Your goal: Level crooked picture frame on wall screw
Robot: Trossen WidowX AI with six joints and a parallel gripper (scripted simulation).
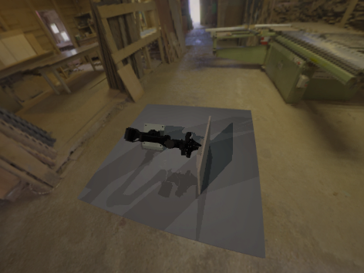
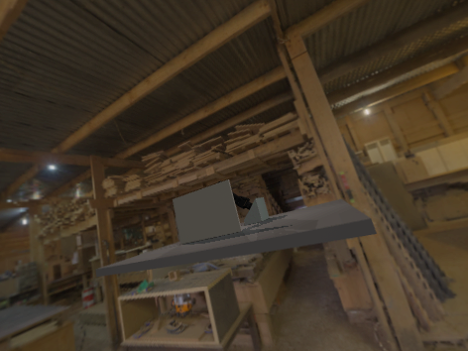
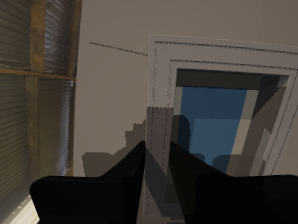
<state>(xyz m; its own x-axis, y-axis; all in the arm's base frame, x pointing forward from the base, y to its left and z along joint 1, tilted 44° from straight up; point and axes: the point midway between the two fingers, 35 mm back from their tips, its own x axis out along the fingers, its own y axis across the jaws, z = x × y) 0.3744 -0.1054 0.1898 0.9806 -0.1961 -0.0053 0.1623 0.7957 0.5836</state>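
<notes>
The picture frame is 5 cm below my gripper tip and 1 cm to the right of it. From my gripper tip the other things lie so: wall panel 7 cm below, 2 cm ahead.
</notes>
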